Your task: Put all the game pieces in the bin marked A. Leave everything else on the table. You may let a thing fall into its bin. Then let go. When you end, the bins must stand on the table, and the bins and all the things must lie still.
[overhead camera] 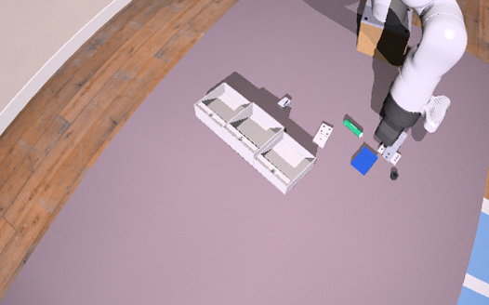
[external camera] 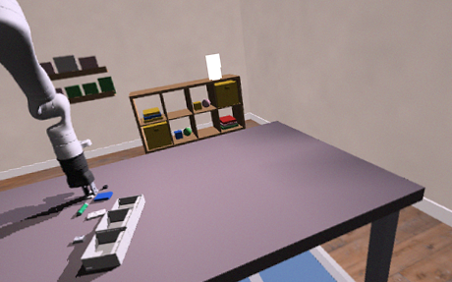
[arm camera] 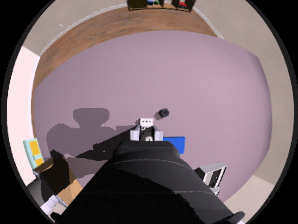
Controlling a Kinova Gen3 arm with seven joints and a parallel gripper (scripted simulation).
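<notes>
The black piece is 40 mm ahead of my hand, 40 mm to the left of it and 20 mm below it. The rest, counted from my hand: green cylinder (10 mm ahead, 100 mm to the right, 10 mm below); then white-grey object (50 mm ahead, 250 mm to the right, 10 mm below); then blue flat block (60 mm ahead, 40 mm to the right, 10 mm below).
</notes>
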